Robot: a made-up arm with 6 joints. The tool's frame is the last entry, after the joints.
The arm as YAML. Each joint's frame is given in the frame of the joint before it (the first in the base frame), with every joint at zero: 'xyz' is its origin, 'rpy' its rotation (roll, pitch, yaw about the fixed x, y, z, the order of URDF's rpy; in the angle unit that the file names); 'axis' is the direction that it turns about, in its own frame. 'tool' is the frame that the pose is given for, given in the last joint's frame.
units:
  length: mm
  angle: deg
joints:
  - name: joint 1
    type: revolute
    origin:
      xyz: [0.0, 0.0, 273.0]
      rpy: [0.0, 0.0, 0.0]
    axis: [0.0, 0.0, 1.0]
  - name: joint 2
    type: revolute
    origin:
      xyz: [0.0, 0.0, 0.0]
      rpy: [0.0, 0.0, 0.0]
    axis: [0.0, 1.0, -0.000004]
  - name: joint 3
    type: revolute
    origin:
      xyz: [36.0, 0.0, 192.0]
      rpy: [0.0, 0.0, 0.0]
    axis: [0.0, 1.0, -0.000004]
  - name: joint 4
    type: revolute
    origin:
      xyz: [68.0, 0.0, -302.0]
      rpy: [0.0, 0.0, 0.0]
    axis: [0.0, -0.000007, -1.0]
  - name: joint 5
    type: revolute
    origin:
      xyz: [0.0, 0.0, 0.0]
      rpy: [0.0, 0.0, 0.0]
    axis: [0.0, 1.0, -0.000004]
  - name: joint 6
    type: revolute
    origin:
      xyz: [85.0, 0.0, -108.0]
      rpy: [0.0, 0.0, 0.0]
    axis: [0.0, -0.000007, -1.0]
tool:
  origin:
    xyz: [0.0, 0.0, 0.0]
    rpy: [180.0, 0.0, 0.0]
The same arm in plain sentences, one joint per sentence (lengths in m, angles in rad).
The arm has six revolute joints in a row. What follows holds with every joint at zero, and every direction is one of the base frame's. Joint 1 is mounted 0.273 m along +z from the base frame's origin and turns about +z. Joint 2 is mounted at the same point as joint 1 and turns about +y. Joint 3 is mounted 0.036 m along +x and 0.192 m along +z from joint 2 and turns about +y. Joint 4 is mounted 0.068 m along +x and 0.302 m along -z from joint 3 and turns about -z. Joint 5 is mounted at the same point as joint 4 and turns about +y. Joint 6 is mounted 0.085 m along +x and 0.108 m along -z from joint 5 and turns about -z. The tool frame, which is the frame that the pose is given for, is mounted at the same point as joint 6; its axes are the base frame's turned by roll 3.1416, pitch 0 and yaw 0 rad (as in URDF: about the fixed x, then y, then z).
